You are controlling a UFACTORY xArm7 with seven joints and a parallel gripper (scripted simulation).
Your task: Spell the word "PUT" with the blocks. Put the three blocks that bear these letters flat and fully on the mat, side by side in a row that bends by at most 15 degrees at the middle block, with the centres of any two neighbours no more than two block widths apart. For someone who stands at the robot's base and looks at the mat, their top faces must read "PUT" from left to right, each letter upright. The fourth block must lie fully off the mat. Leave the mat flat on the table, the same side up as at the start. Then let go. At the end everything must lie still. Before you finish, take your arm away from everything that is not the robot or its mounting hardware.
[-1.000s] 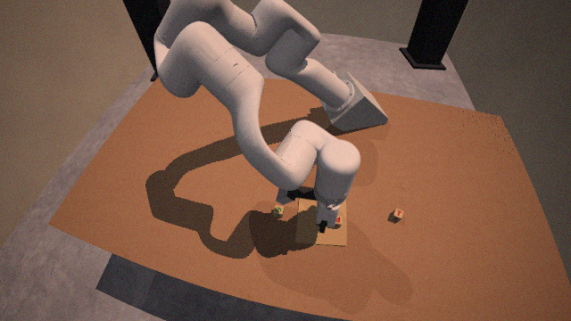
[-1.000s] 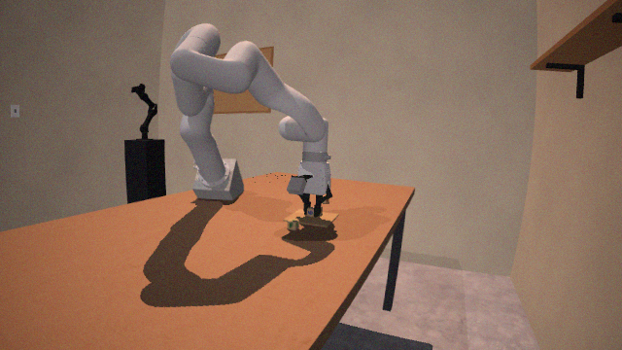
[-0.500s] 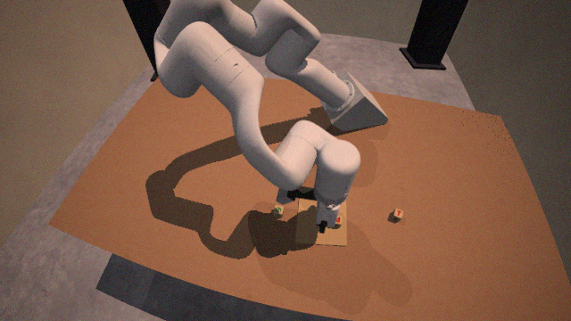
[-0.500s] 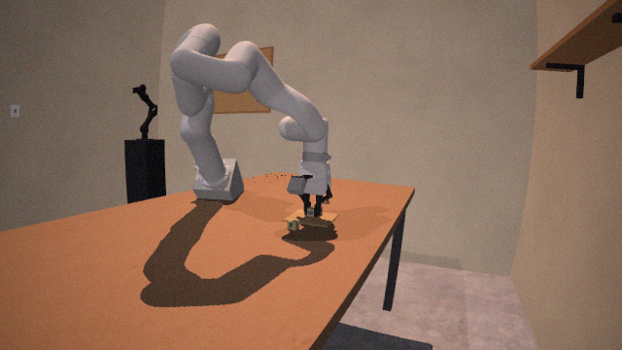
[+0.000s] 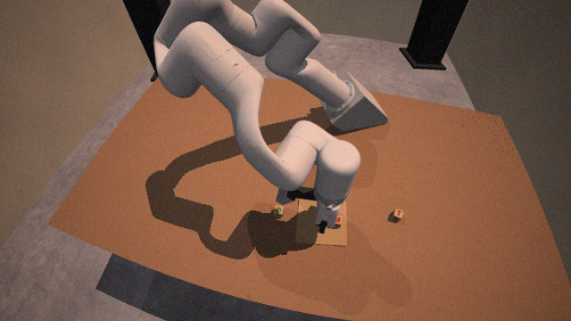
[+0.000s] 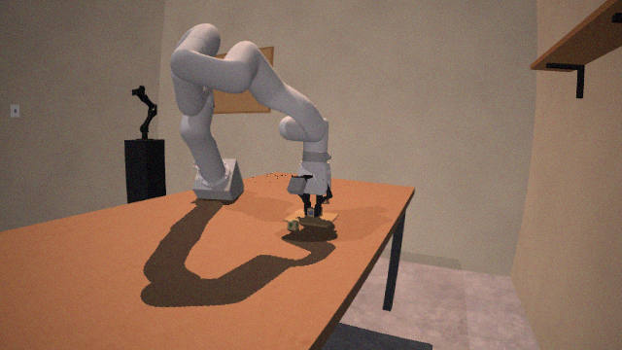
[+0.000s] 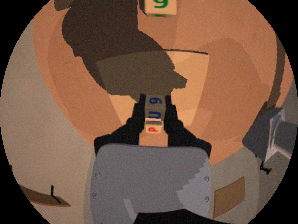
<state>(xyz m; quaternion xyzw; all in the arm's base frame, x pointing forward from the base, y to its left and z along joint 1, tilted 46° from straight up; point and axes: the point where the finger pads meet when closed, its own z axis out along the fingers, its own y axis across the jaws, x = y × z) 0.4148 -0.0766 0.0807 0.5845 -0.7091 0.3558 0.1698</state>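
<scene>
Right now my hand is 30 mm above the tan mat. From my hand the other things lie so: T block 220 mm to the left, 20 mm below, 10 mm ahead; then P block 40 mm to the left, 10 mm below, 10 mm ahead.
</scene>
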